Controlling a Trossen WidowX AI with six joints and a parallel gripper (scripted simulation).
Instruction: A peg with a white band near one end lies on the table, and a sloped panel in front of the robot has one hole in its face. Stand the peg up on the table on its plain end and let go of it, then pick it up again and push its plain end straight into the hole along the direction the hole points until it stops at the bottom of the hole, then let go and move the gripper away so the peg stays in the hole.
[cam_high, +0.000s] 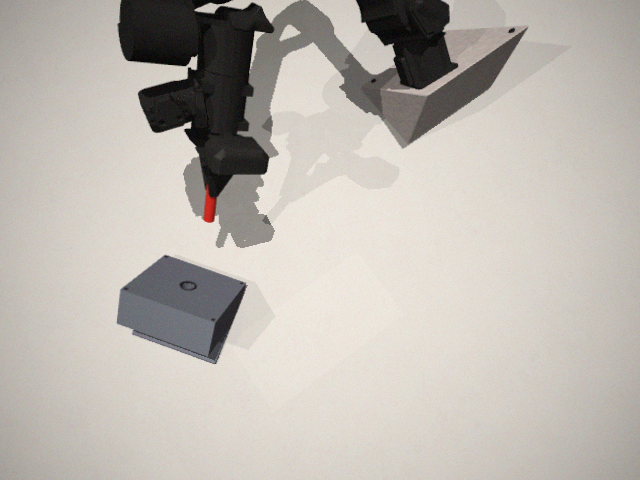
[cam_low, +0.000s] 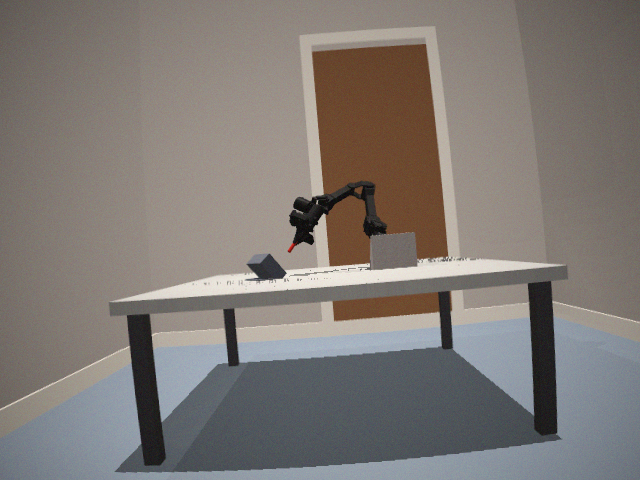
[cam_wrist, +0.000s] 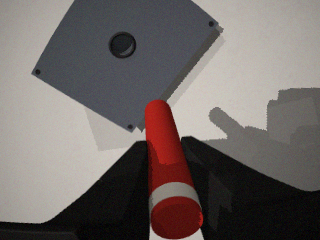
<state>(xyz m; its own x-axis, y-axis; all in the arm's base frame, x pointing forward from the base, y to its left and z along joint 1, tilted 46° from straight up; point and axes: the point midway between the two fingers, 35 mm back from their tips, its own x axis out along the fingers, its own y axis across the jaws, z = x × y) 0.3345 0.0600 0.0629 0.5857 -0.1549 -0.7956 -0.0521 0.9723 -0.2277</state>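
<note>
Right now my gripper tip is 11 cm short of the panel, 9 cm above it and 8 cm to the right of it. The rest, counted from my gripper tip: peg (1 cm to the right, 1 cm behind, 1 cm above).
</note>
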